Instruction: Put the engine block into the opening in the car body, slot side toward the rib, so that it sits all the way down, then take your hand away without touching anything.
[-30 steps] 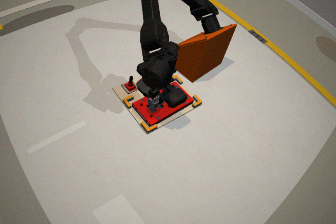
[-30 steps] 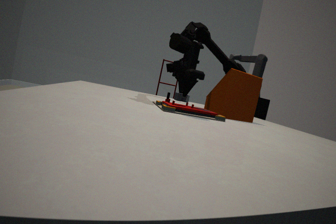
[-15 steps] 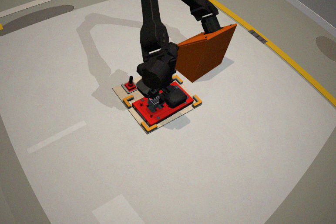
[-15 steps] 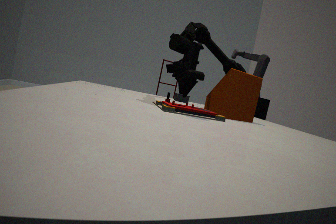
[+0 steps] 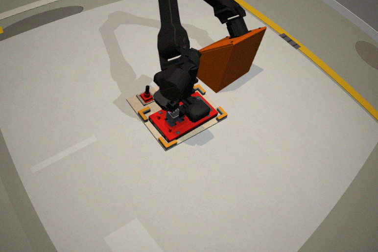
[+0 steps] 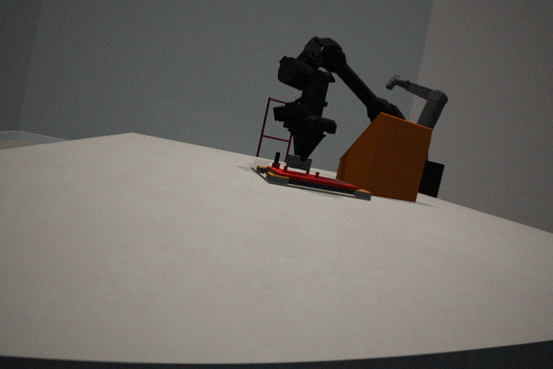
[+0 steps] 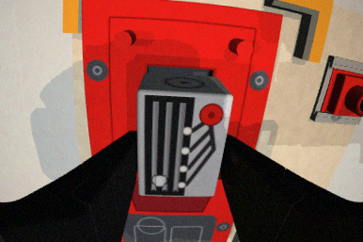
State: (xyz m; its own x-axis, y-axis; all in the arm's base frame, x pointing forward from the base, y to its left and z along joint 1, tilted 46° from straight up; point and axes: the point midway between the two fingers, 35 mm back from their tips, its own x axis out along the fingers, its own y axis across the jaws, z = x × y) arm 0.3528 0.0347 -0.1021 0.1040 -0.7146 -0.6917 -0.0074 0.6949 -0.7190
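Now: the grey engine block 10 mm below my gripper tip.
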